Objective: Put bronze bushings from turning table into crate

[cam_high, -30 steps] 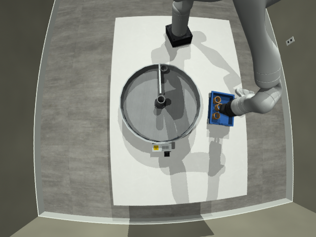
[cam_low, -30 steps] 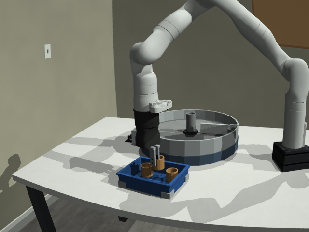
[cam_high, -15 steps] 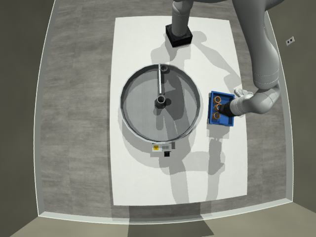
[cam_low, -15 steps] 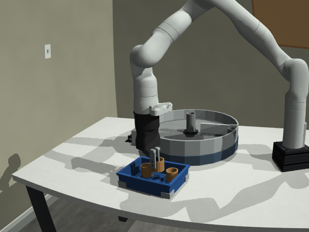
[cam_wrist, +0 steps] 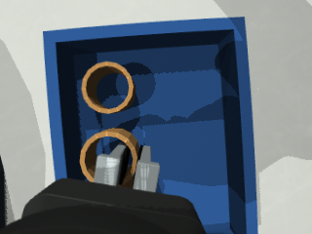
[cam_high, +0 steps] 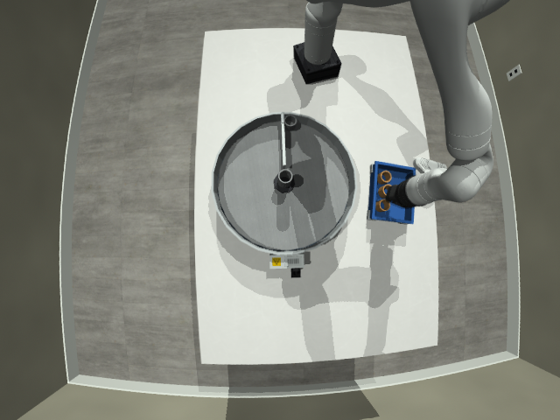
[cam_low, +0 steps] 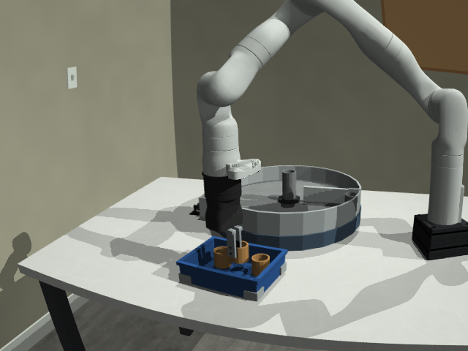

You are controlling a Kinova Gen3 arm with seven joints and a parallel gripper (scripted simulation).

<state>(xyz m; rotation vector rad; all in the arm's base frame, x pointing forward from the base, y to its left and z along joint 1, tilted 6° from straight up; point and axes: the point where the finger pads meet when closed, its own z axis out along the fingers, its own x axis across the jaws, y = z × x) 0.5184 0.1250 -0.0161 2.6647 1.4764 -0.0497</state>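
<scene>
Now: the blue crate 20 mm to the left of my hand and 40 mm below it. The rest, counted from my hand: round turning table 90 mm behind, 330 mm to the right, 10 mm below.
</scene>
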